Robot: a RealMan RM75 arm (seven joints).
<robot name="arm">
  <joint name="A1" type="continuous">
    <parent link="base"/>
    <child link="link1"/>
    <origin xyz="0 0 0.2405"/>
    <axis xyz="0 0 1"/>
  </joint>
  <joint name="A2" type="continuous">
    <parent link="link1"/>
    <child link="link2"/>
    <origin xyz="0 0 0"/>
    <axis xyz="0 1 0"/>
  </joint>
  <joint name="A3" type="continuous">
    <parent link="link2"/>
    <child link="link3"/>
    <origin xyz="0 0 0.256"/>
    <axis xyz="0 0 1"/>
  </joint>
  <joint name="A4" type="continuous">
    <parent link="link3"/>
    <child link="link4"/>
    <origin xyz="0 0 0"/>
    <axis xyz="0 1 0"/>
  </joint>
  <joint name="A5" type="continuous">
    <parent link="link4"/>
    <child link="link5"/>
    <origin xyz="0 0 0.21"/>
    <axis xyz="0 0 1"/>
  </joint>
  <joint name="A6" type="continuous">
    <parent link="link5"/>
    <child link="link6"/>
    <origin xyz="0 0 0"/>
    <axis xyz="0 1 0"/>
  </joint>
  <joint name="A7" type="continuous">
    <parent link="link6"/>
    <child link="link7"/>
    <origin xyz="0 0 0.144"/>
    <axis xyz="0 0 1"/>
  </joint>
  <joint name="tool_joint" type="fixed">
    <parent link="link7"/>
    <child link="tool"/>
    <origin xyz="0 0 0"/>
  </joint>
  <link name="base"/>
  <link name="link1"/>
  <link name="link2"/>
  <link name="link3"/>
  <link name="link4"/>
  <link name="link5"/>
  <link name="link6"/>
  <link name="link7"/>
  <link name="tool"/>
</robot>
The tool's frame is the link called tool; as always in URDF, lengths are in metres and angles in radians. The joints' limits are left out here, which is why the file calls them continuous.
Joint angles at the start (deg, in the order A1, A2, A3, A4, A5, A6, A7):
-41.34 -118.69 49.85 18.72 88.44 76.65 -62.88
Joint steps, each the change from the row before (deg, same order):
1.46 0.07 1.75 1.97 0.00 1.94 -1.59
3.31 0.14 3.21 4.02 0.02 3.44 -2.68
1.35 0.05 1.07 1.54 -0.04 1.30 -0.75
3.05 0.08 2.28 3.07 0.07 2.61 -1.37
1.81 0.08 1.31 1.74 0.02 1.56 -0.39
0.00 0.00 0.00 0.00 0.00 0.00 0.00
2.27 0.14 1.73 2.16 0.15 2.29 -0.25
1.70 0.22 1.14 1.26 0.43 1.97 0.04
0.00 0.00 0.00 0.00 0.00 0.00 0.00
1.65 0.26 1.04 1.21 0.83 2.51 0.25
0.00 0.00 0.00 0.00 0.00 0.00 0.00
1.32 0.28 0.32 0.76 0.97 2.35 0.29
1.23 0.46 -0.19 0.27 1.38 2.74 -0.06
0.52 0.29 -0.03 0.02 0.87 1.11 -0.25
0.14 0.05 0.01 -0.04 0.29 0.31 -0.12
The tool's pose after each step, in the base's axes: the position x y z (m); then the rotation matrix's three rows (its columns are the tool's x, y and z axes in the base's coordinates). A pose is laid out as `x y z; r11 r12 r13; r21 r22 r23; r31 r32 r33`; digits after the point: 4 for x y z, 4 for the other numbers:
-0.2009 0.3718 -0.0375; 0.7141 0.3916 0.5802; 0.1640 -0.8994 0.4052; 0.6805 -0.1942 -0.7065
-0.2070 0.3572 -0.0324; 0.7183 0.3678 0.5906; 0.1773 -0.9176 0.3558; 0.6728 -0.1509 -0.7243
-0.2095 0.3513 -0.0302; 0.7200 0.3582 0.5944; 0.1796 -0.9235 0.3390; 0.6704 -0.1373 -0.7292
-0.2163 0.3371 -0.0271; 0.7253 0.3410 0.5980; 0.1892 -0.9340 0.3031; 0.6619 -0.1067 -0.7420
-0.2202 0.3282 -0.0253; 0.7303 0.3267 0.6000; 0.1898 -0.9407 0.2812; 0.6563 -0.0915 -0.7490
-0.2202 0.3282 -0.0253; 0.7303 0.3267 0.6000; 0.1898 -0.9407 0.2812; 0.6563 -0.0915 -0.7490
-0.2246 0.3158 -0.0234; 0.7383 0.3015 0.6033; 0.1879 -0.9510 0.2453; 0.6478 -0.0677 -0.7588
-0.2291 0.3052 -0.0222; 0.7456 0.2822 0.6037; 0.1893 -0.9583 0.2141; 0.6389 -0.0454 -0.7679
-0.2291 0.3052 -0.0222; 0.7456 0.2822 0.6037; 0.1893 -0.9583 0.2141; 0.6389 -0.0454 -0.7679
-0.2335 0.2930 -0.0209; 0.7550 0.2547 0.6042; 0.1886 -0.9669 0.1719; 0.6280 -0.0158 -0.7781
-0.2335 0.2930 -0.0209; 0.7550 0.2547 0.6042; 0.1886 -0.9669 0.1719; 0.6280 -0.0158 -0.7781
-0.2380 0.2827 -0.0187; 0.7608 0.2349 0.6049; 0.1900 -0.9720 0.1385; 0.6205 0.0095 -0.7841
-0.2443 0.2715 -0.0153; 0.7639 0.2250 0.6048; 0.2044 -0.9734 0.1040; 0.6121 0.0442 -0.7896
-0.2480 0.2663 -0.0140; 0.7676 0.2253 0.6000; 0.2172 -0.9722 0.0871; 0.6030 0.0635 -0.7952
-0.2490 0.2647 -0.0140; 0.7684 0.2264 0.5986; 0.2228 -0.9715 0.0815; 0.6000 0.0707 -0.7969

